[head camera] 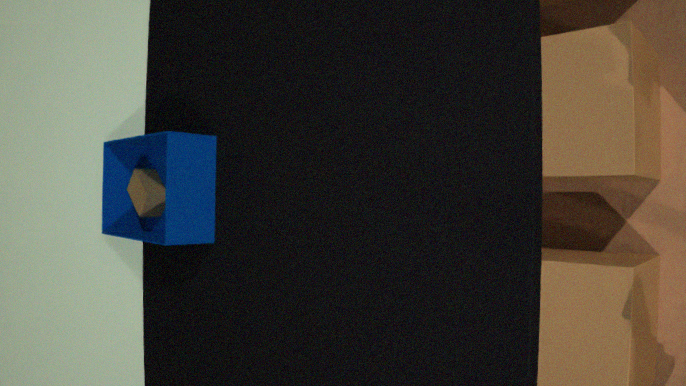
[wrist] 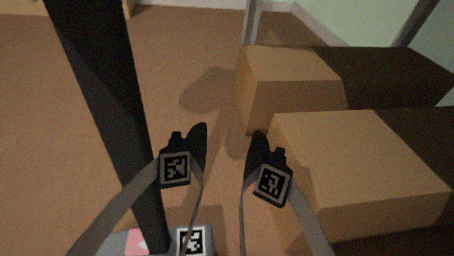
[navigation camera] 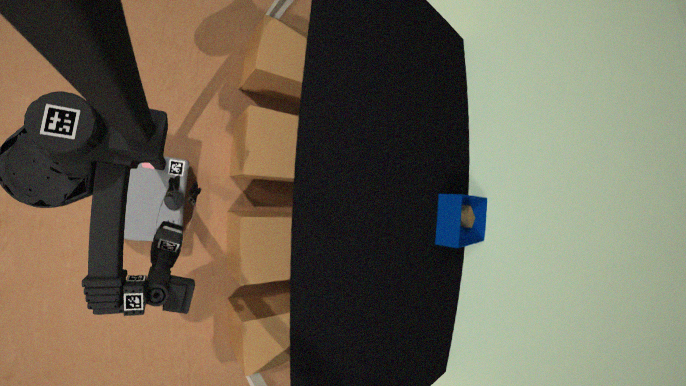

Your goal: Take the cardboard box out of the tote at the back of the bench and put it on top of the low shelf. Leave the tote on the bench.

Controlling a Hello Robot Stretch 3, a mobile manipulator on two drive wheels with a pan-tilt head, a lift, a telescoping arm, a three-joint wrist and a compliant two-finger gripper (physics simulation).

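Frame: origin at the robot's base, x ahead, y left, z up, level; metres.
Seen in the pictures: gripper, fingertip midpoint: (wrist: pixel 227 144) (navigation camera: pixel 187 179); robot's base at its link origin: (navigation camera: pixel 173 198).
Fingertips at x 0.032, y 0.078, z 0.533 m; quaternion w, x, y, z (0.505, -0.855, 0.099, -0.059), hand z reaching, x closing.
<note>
Offsets run from my fingertips to a thing's top centre. "*": to the spot under its first point. Level surfaces: height alone.
The blue tote @(0.978 m ahead, 0.038 m right, 0.330 m up) (head camera: pixel 191 190) (navigation camera: pixel 448 220) stands upright at the back edge of the black bench top @(0.230 m up) (head camera: pixel 350 190) (navigation camera: pixel 380 190), by the pale wall. The brown cardboard box @(1.054 m ahead, 0.025 m right, 0.283 m up) (head camera: pixel 145 192) (navigation camera: pixel 467 216) sits tilted inside the tote, its lower part hidden by the tote's wall. My gripper (navigation camera: pixel 185 188) (wrist: pixel 227 144) is open, with no object between its fingers. It is over my base, on the floor side of the bench's front edge and well away from the tote. The low shelf cannot be made out for certain.
Several large cartons @(* 0.320 m ahead, 0.245 m right, 0.263 m down) (head camera: pixel 590 105) (navigation camera: pixel 265 250) (wrist: pixel 350 155) stand in a row under the bench's front edge. The grey base (navigation camera: pixel 145 210) and the dark mast (wrist: pixel 107 100) are close to the gripper. A light wooden piece (wrist: pixel 30 7) shows at the wrist view's top left.
</note>
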